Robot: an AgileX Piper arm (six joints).
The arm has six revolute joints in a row. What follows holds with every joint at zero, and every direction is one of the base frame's. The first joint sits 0.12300 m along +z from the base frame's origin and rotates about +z. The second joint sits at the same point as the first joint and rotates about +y. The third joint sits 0.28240 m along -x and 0.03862 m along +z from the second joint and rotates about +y. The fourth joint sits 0.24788 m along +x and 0.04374 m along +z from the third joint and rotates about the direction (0.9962, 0, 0.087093). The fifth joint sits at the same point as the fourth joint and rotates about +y. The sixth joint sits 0.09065 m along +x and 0.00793 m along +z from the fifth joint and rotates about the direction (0.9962, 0, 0.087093). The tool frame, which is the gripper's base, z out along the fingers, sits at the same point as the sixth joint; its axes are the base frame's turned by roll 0.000, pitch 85.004 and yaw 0.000 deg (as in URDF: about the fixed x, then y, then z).
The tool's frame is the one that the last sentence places.
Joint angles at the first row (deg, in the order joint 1, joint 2, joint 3, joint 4, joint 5, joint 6):
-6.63 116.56 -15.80 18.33 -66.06 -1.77
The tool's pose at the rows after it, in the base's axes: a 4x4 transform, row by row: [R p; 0 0 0 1], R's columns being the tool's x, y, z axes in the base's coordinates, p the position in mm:
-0.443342, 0.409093, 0.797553, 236.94; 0.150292, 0.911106, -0.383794, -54.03; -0.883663, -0.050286, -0.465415, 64.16; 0, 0, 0, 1
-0.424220, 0.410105, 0.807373, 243.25; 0.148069, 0.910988, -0.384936, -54.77; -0.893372, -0.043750, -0.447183, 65.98; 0, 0, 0, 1
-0.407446, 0.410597, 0.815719, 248.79; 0.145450, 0.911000, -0.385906, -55.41; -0.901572, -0.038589, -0.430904, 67.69; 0, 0, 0, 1
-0.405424, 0.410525, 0.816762, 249.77; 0.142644, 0.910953, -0.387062, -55.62; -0.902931, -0.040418, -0.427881, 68.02; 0, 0, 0, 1
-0.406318, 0.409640, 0.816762, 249.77; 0.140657, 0.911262, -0.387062, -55.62; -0.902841, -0.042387, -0.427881, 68.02; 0, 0, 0, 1
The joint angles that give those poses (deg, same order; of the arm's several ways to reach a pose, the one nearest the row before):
-6.63 116.61 -17.62 18.44 -66.05 -1.83
-6.63 116.61 -18.86 18.44 -66.05 -1.83
-6.63 116.61 -19.95 18.44 -66.05 -1.87
-6.63 116.61 -20.16 18.51 -66.05 -2.05
-6.63 116.61 -20.16 18.51 -66.05 -2.18

